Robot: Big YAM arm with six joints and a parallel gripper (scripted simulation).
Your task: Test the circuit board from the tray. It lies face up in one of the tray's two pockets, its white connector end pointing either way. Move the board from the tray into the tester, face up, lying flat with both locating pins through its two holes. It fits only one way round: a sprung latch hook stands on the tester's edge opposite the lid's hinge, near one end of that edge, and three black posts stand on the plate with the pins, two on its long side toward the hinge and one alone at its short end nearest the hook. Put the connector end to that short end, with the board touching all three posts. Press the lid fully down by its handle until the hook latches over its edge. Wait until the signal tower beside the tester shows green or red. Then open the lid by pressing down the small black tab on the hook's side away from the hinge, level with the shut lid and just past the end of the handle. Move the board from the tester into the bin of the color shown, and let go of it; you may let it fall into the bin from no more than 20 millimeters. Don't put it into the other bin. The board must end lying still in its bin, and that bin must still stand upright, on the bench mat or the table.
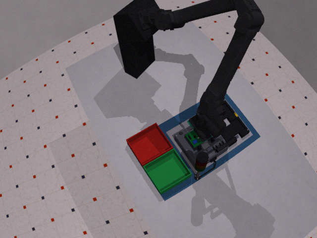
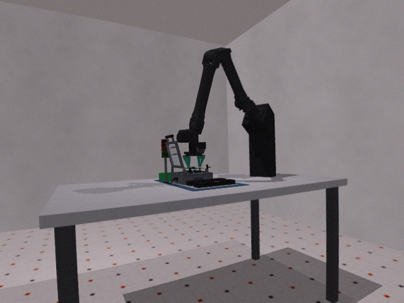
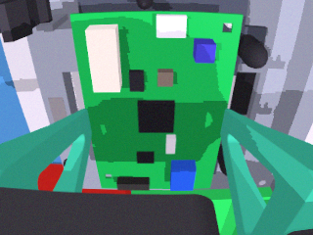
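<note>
Right now the green circuit board is right at my hand. From my hand the other things lie so: latch hook: 7 cm behind, 5 cm to the left; tester lid: 13 cm ahead, 9 cm above, 2 cm to the left; tester plate: 2 cm below, 1 cm to the left, 1 cm ahead.
</note>
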